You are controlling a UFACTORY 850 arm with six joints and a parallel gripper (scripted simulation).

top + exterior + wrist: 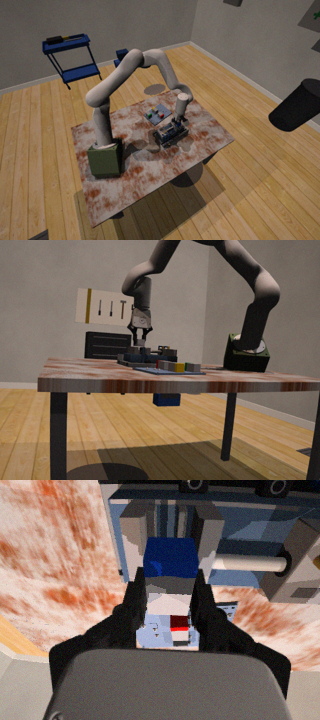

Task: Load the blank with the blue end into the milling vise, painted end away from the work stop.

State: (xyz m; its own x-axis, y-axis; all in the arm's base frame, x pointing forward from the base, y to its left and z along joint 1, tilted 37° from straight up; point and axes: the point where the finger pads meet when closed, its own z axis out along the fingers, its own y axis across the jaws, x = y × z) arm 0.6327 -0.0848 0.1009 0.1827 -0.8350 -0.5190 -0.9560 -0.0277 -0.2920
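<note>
The blue-ended blank lies 2 cm below my hand. The rest, counted from my hand: pale rod (8 cm behind, 6 cm below, 1 cm to the right); milling vise (10 cm below, 7 cm behind, 1 cm to the right); red-ended blank (21 cm to the left, 11 cm below, 8 cm behind).
</note>
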